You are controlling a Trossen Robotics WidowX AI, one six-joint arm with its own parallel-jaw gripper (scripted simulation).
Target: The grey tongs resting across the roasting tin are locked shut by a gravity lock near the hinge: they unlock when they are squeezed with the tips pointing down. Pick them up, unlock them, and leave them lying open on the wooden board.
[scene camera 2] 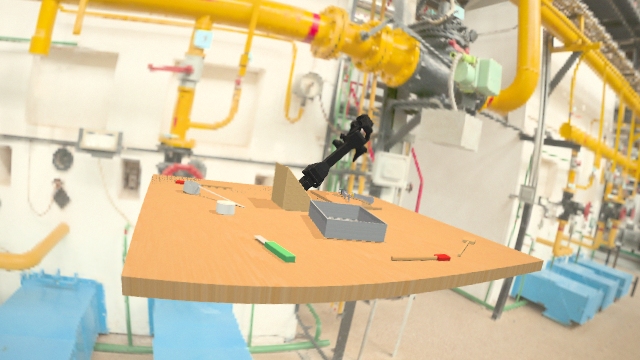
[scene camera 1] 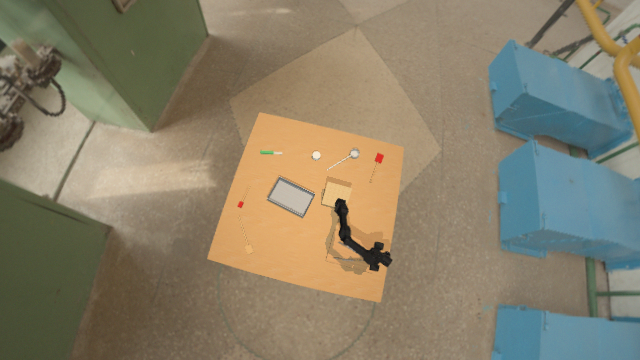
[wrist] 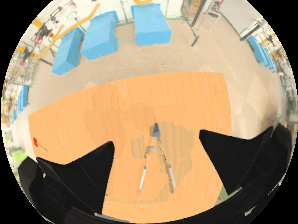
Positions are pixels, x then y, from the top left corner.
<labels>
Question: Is the gripper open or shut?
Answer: Open.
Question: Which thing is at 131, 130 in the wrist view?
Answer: A wooden board.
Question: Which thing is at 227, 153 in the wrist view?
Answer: The gripper.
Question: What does the gripper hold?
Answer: Nothing.
</labels>
